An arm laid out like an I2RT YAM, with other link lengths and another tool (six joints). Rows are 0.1 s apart.
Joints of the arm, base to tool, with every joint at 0 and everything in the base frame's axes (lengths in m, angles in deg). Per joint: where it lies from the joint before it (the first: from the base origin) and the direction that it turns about. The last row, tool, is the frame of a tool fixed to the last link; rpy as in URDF.
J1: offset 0.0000 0.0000 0.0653 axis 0 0 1
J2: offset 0.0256 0.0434 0.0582 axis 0 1 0
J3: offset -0.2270 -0.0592 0.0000 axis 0 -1 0
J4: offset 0.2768 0.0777 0.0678 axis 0 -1 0
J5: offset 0.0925 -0.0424 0.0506 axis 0 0 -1
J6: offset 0.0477 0.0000 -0.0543 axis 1 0 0
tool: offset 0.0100 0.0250 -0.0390 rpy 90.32 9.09 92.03
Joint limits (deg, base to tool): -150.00..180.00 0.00..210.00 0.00..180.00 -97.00..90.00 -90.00..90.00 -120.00..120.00
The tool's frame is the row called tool.
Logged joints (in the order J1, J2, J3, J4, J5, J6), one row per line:
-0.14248, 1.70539, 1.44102, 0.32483, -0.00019, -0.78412
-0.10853, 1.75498, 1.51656, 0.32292, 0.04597, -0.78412
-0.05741, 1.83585, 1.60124, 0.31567, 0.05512, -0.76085
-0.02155, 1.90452, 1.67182, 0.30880, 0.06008, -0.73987
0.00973, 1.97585, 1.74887, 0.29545, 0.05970, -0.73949
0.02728, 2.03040, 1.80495, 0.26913, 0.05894, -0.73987
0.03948, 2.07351, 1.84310, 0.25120, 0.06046, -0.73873
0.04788, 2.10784, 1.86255, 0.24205, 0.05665, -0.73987
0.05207, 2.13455, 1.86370, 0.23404, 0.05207, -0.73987
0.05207, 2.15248, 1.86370, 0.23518, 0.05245, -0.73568
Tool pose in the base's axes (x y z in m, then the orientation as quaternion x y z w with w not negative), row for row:
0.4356, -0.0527, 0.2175, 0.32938, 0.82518, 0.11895, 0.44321
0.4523, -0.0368, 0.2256, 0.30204, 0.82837, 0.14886, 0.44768
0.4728, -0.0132, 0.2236, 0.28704, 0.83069, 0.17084, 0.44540
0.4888, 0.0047, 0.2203, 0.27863, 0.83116, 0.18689, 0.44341
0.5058, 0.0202, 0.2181, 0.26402, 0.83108, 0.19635, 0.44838
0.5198, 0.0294, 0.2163, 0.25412, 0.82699, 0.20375, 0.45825
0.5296, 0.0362, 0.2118, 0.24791, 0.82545, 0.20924, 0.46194
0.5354, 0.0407, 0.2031, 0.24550, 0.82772, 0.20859, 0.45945
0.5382, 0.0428, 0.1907, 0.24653, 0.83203, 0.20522, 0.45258
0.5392, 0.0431, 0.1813, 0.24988, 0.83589, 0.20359, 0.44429
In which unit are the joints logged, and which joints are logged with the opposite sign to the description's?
The joints are logged in radians. Opposite sign: J4, J5.
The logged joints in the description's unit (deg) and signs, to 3 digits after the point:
-8.164, 97.712, 82.564, -18.611, 0.011, -44.927
-6.218, 100.553, 86.892, -18.502, -2.634, -44.927
-3.289, 105.186, 91.744, -18.087, -3.158, -43.593
-1.235, 109.121, 95.788, -17.693, -3.442, -42.391
0.557, 113.208, 100.203, -16.928, -3.421, -42.370
1.563, 116.333, 103.416, -15.420, -3.377, -42.391
2.262, 118.803, 105.602, -14.393, -3.464, -42.326
2.743, 120.770, 106.716, -13.868, -3.246, -42.391
2.983, 122.301, 106.782, -13.410, -2.983, -42.391
2.983, 123.328, 106.782, -13.475, -3.005, -42.151

